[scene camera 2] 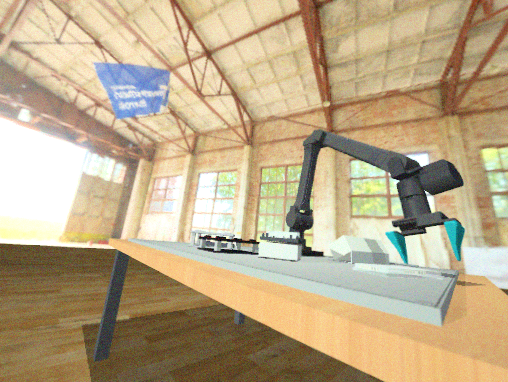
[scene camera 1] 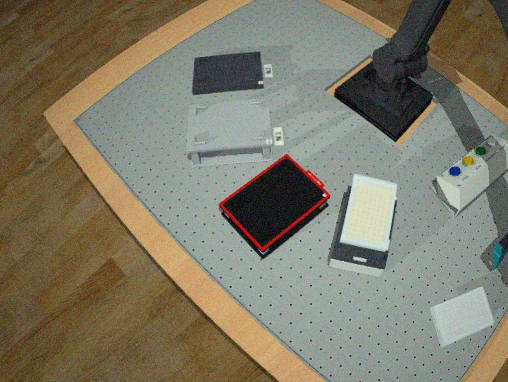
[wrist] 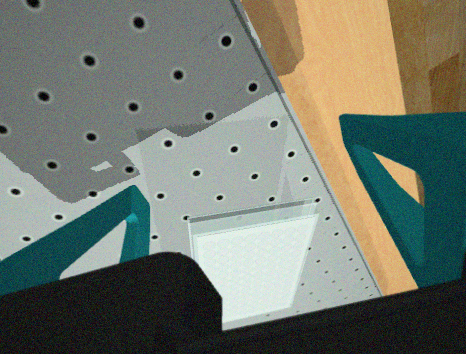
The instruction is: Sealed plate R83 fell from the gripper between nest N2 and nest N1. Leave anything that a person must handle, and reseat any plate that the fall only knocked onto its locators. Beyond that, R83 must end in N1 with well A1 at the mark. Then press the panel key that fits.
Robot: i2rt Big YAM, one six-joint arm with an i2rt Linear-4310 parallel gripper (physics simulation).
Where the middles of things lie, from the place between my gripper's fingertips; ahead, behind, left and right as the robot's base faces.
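Picture the clear well plate (scene camera 1: 457,318): my hand is 2 cm above it and 5 cm to the left of it, and my hand's still 11 cm short of the plate.
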